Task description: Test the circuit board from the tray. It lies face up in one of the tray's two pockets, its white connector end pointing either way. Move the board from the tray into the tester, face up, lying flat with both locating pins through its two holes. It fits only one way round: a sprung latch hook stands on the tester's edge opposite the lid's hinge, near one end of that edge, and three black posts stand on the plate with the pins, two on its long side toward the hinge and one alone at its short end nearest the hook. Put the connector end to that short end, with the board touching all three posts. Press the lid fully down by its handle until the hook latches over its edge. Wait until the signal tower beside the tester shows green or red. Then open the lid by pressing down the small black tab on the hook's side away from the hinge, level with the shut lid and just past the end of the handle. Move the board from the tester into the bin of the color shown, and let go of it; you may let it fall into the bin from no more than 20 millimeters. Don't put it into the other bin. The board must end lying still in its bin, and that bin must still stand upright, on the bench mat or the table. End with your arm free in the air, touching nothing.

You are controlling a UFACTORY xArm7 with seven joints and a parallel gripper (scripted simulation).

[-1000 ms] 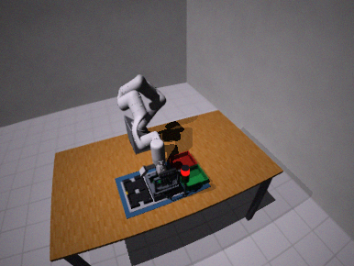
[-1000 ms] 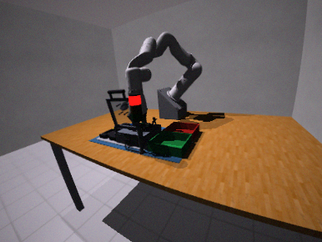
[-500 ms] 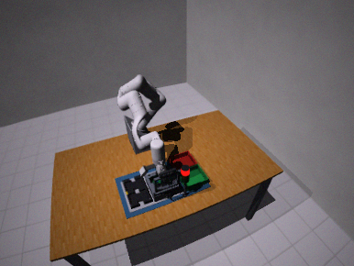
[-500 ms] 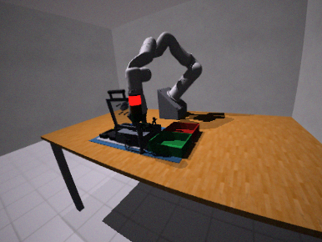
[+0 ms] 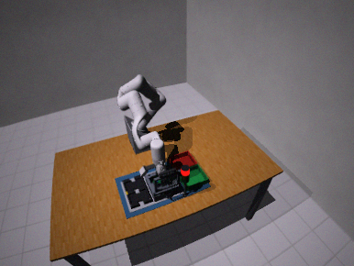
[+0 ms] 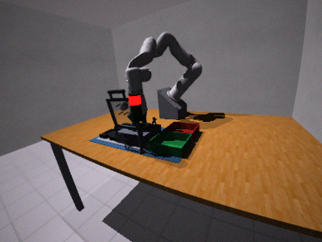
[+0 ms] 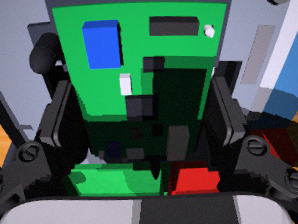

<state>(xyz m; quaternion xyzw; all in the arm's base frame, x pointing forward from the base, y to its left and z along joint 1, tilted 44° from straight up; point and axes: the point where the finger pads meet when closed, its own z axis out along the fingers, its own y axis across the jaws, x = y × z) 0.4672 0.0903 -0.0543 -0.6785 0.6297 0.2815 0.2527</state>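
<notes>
The grey tester plate is 1 cm ahead of my hand, 1 cm to the left of it and 1 cm below it. The rest, counted from my hand: green circuit board: 1 cm below; tester lid: 12 cm ahead, 1 cm to the left, 10 cm above; green bin: 4 cm ahead, 20 cm to the left, 7 cm below.
</notes>
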